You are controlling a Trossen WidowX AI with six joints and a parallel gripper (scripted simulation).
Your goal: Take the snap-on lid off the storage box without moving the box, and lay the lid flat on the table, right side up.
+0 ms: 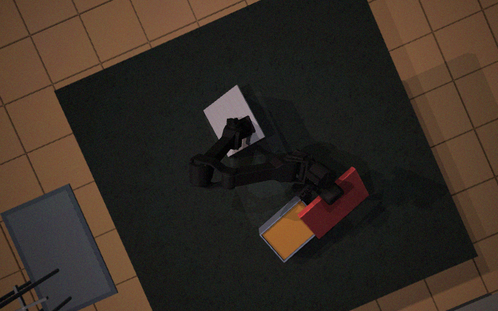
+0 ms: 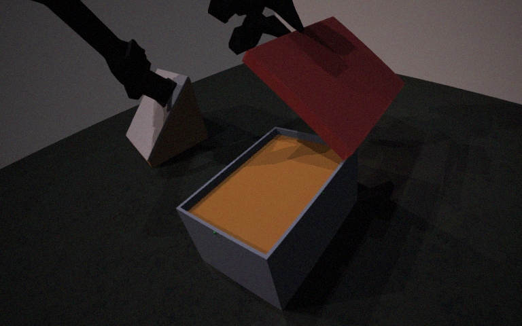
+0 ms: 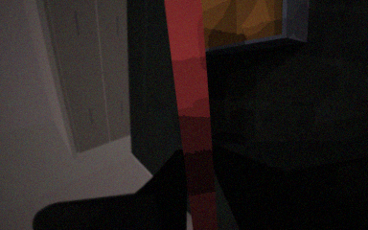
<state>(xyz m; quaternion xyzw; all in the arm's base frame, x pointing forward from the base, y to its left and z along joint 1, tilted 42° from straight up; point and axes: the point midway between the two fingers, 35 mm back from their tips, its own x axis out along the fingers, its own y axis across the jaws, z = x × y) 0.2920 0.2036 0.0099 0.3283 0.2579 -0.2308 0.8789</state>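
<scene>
Now: gripper tip 60 mm short of the red lid, 20 mm to the right of it and 50 mm above it. From my gripper tip the other things lie so: grey storage box: 100 mm ahead, 160 mm to the right, 180 mm below.
</scene>
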